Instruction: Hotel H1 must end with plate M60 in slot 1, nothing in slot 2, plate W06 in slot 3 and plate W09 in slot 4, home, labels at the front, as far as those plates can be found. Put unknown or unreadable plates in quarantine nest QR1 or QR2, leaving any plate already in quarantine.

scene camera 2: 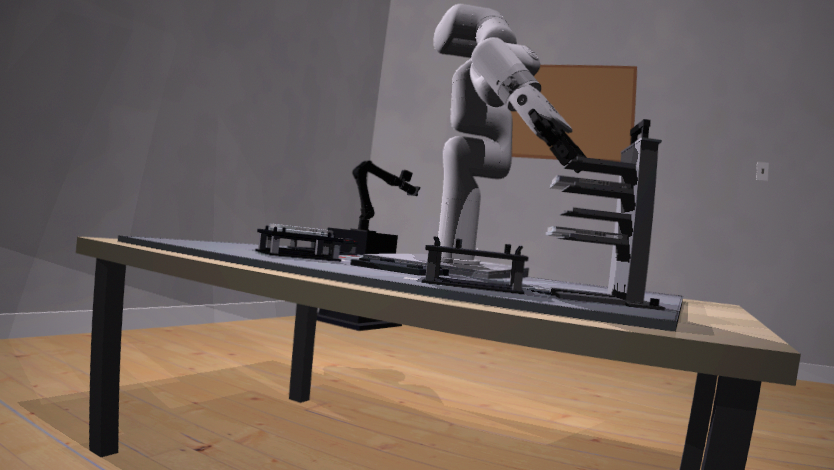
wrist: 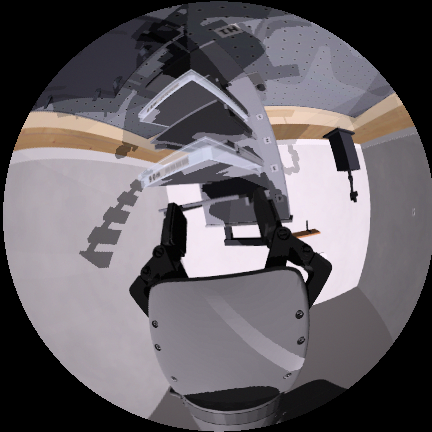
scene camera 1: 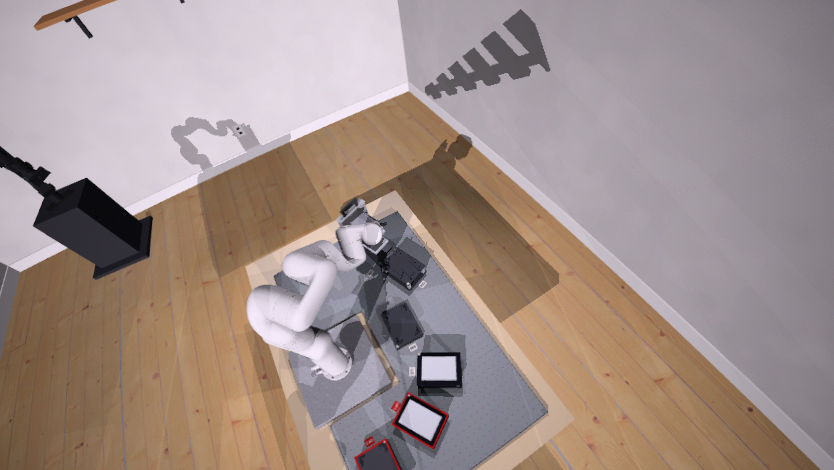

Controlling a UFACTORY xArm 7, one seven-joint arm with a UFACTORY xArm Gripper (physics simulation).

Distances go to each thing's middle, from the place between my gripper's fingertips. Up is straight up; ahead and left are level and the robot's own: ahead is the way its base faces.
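The dark N6 nest [scene camera 1: 403, 328] has my hand 38 cm to the left of it, 3 cm beyond it and 22 cm above it.
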